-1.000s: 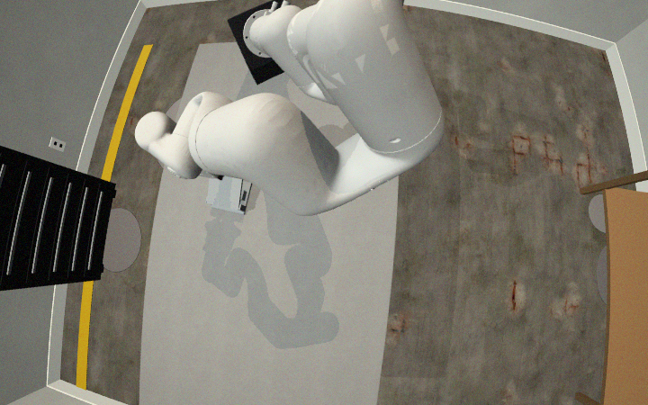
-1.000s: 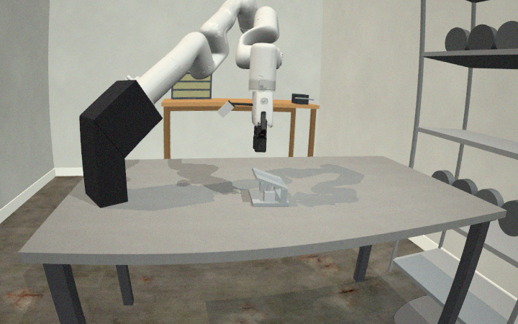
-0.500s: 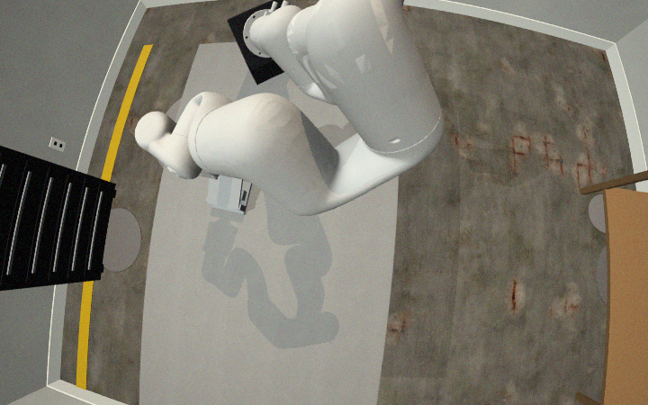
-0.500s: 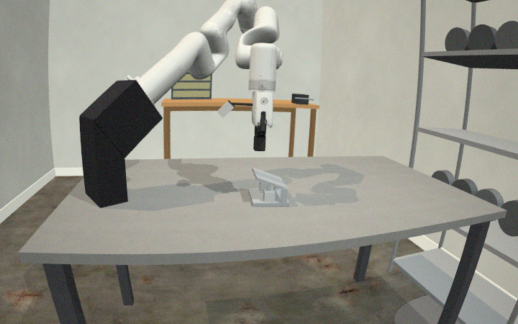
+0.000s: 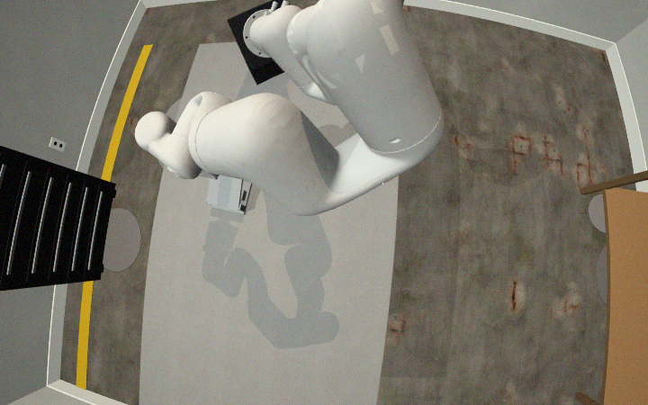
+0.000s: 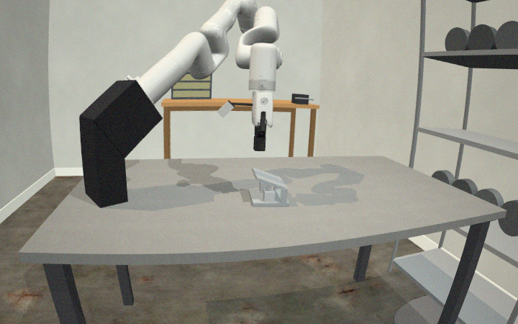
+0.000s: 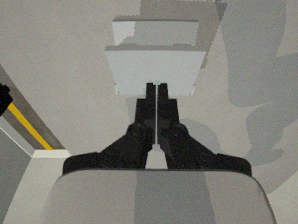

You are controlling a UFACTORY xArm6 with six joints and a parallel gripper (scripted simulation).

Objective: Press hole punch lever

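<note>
Now: the hole punch lever 30 mm ahead of my hand, 10 mm to the left of it and 110 mm below it. Also, from my hand: hole punch (40 mm ahead, 10 mm to the left, 130 mm below).
</note>
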